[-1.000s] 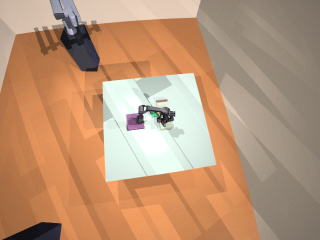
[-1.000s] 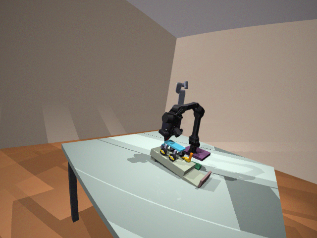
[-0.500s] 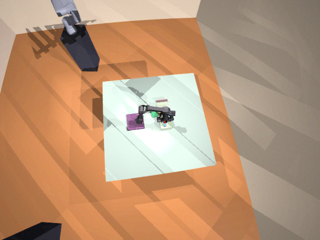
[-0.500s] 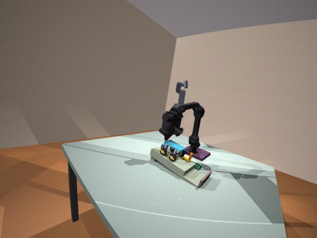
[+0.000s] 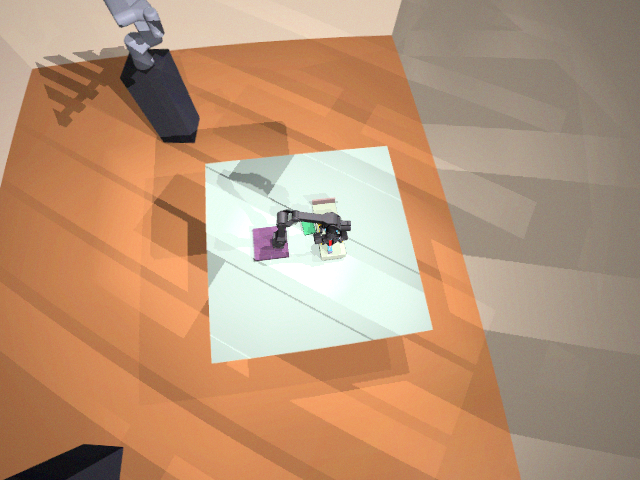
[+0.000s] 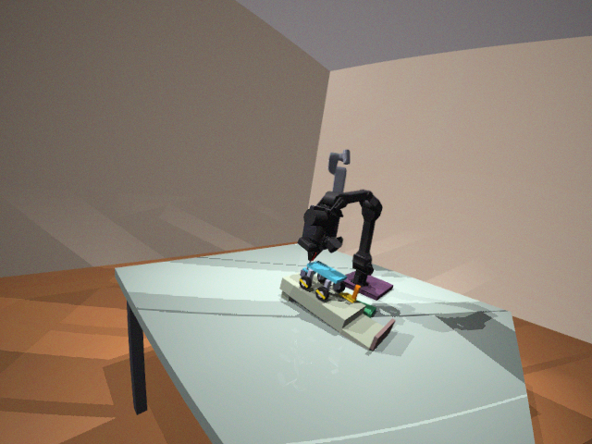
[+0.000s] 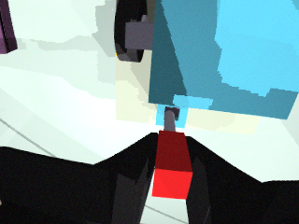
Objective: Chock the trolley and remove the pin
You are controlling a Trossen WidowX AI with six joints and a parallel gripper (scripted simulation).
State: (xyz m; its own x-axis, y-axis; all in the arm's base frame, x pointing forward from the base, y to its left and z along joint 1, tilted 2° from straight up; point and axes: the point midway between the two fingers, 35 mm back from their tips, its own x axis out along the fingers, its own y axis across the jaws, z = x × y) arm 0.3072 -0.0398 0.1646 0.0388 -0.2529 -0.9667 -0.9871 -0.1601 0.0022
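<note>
My gripper tip is 130 mm past the green tray, 180 mm to the right of it and 160 mm above it. Round my gripper tip: ramp (10 mm ahead, 90 mm to the left, 110 mm below); blue-topped trolley (10 mm ahead, 90 mm to the left, 50 mm below); stop pin (right at my gripper tip).
</note>
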